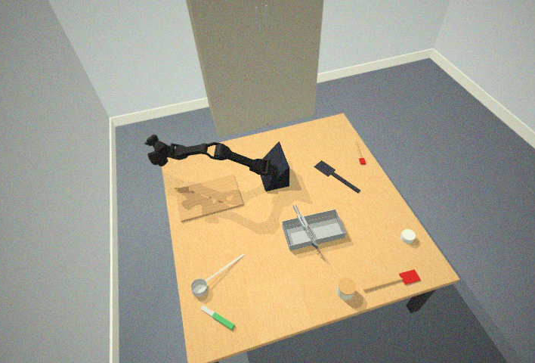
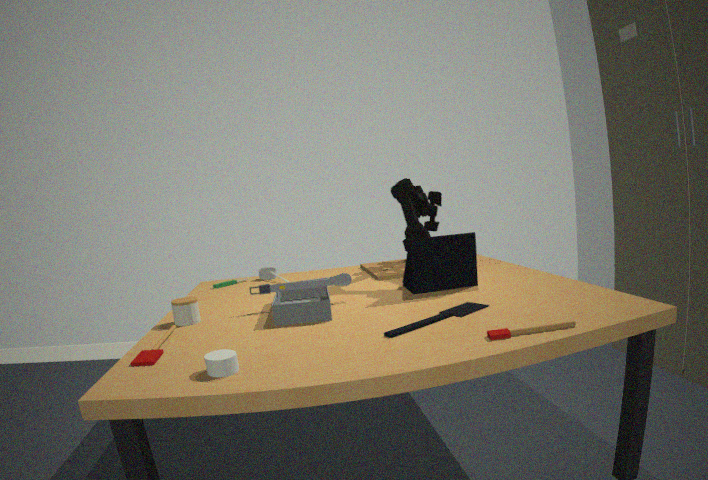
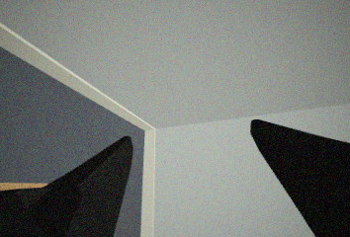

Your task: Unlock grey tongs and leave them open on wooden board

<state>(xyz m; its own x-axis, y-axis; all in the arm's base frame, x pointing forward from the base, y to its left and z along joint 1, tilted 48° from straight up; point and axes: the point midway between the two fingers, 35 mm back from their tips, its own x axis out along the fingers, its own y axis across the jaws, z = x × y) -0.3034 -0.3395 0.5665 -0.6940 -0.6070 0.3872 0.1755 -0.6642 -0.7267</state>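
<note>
The roasting tin lies 75 cm to the left of my gripper tip, 74 cm ahead of it and 17 cm below it. From my gripper tip the other things lie so: black spatula: 103 cm to the left, 41 cm ahead, 20 cm below; wooden board: 31 cm ahead, 26 cm to the left, 19 cm below; green-handled tool: 100 cm ahead, 19 cm below, 15 cm to the left.
</note>
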